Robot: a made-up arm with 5 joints.
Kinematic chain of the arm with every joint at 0, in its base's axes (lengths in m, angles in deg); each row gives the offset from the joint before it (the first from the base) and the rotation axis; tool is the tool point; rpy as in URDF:
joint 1: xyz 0.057 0 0.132 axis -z
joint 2: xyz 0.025 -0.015 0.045 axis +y
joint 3: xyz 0.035 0 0.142 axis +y
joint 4: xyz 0.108 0 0.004 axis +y
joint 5: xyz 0.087 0.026 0 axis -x
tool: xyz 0 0 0 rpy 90 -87.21 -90
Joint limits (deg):
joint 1: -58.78..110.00
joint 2: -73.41..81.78
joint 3: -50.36..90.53
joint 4: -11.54..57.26
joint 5: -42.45..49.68
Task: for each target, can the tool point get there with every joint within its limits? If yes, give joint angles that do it. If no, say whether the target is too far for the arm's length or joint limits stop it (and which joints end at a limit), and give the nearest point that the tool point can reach.
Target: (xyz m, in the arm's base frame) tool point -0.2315 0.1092 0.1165
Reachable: no: joint limits stop it (at a limit: joint 2, joint 3) | nearest point 0.0334 0.0089 0.1372 | short by 0.284 m
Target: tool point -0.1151 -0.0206 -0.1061
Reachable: no: joint limits stop it (at a limit: joint 1, joint 2) | nearest point 0.0307 -0.1045 -0.0218 | short by 0.188 m
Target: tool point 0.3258 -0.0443 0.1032
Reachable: yes | joints 11.68 46.44 -6.23 26.00 22.62
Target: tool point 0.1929 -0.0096 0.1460
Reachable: yes | joints 8.68 -3.20 63.66 11.44 -27.51
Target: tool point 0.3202 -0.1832 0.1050
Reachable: yes | joints 36.81 61.05 -35.62 25.32 41.69
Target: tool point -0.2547 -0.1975 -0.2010
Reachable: no: too far | nearest point -0.0122 -0.2222 -0.0223 | short by 0.302 m
